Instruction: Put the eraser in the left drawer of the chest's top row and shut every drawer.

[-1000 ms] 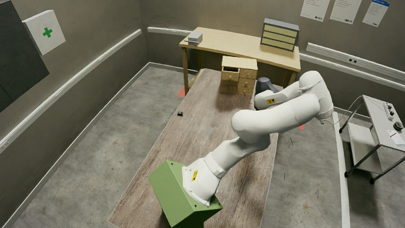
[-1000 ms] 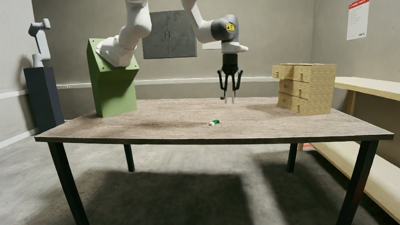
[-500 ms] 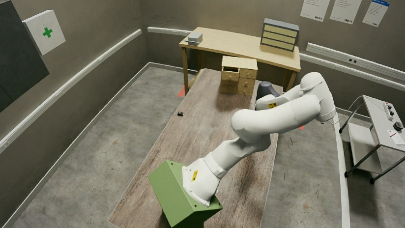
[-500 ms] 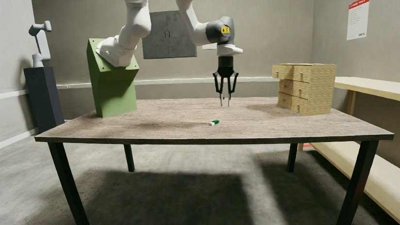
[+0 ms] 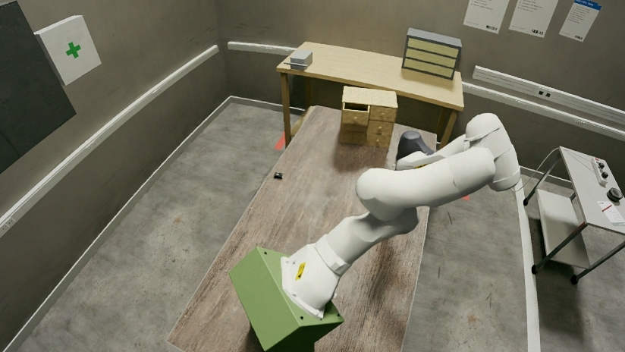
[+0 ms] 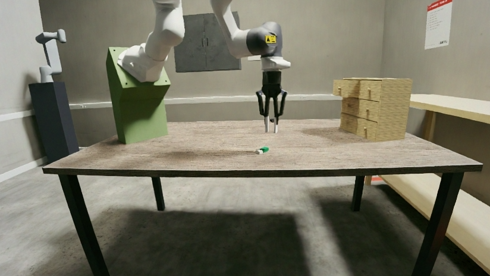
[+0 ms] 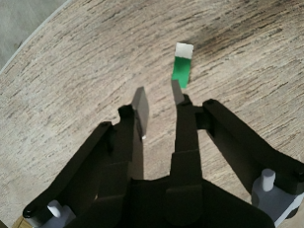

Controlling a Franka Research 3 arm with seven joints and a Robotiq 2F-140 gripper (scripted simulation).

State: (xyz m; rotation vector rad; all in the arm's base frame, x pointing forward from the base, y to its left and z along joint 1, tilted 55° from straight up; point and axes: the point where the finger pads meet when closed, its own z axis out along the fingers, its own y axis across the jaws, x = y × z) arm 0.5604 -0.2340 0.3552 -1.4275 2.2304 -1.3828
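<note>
My hand is 110 mm above the eraser, 40 mm past it and 10 mm to the right of it. The rest, counted from my hand: small black object (570 mm to the left, 260 mm ahead, 110 mm below).
</note>
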